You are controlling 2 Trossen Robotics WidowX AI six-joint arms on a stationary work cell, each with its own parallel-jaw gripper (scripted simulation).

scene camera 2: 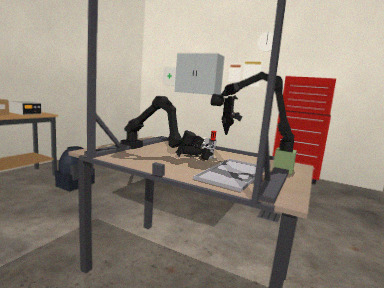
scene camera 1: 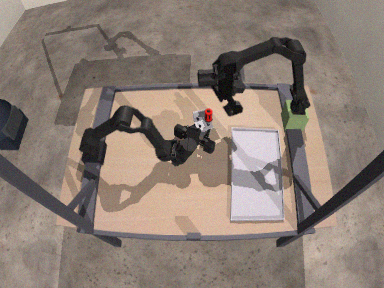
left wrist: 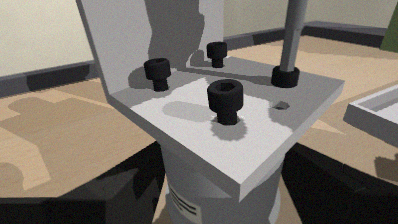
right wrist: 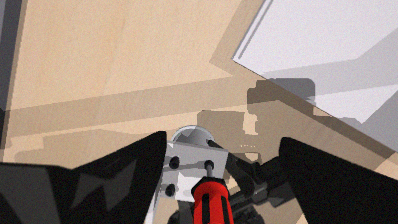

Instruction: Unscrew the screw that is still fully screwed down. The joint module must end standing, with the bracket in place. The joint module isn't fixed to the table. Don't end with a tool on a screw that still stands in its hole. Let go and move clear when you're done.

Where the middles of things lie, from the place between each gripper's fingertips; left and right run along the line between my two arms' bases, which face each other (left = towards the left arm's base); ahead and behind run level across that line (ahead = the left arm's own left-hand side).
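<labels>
Measuring from my left hand, I find the shallow grey tray [scene camera 1: 257, 179] 200 mm to the right, 220 mm behind and 30 mm below. As for the l-shaped bracket [left wrist: 235, 158], my left hand is 40 mm below it, 20 mm short of it and 20 mm to the left of it.
From my right hand, the tray is 180 mm below, 240 mm behind and 100 mm to the right. My right hand itself is 110 mm above the bracket and 90 mm to the right of it.
</labels>
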